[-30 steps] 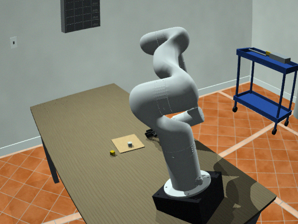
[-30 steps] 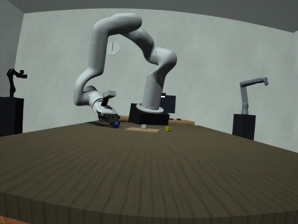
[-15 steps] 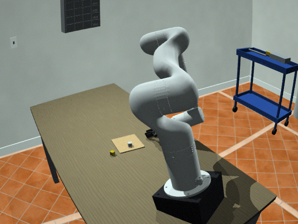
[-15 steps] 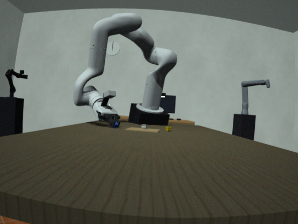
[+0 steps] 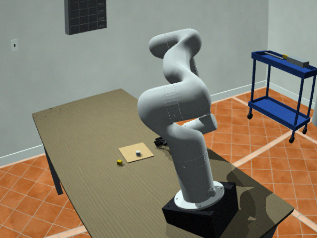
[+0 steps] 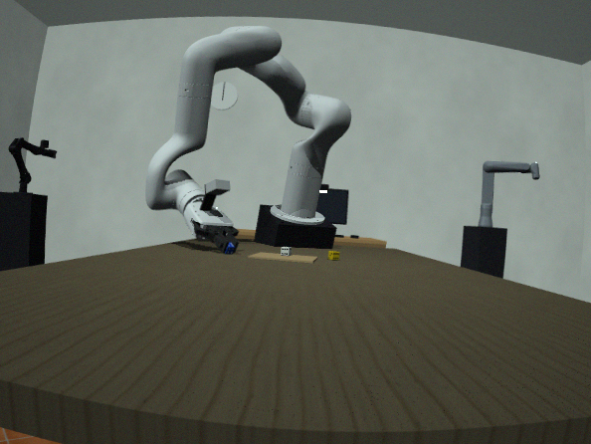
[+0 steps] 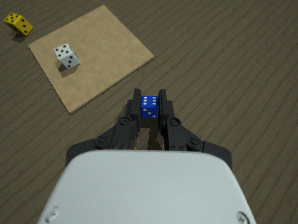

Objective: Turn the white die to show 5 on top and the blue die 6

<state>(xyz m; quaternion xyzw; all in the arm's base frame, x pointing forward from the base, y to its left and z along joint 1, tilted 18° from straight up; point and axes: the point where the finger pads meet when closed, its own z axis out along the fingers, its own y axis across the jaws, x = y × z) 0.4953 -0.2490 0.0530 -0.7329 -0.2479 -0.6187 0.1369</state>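
My hand is 30 mm short of the tan mat, 130 mm to the right of it and 20 mm above it. Also, from my hand: white die: 140 mm to the left, 10 mm below; yellow die: 260 mm to the left, 10 mm below; blue die: 10 mm ahead, 10 mm below.
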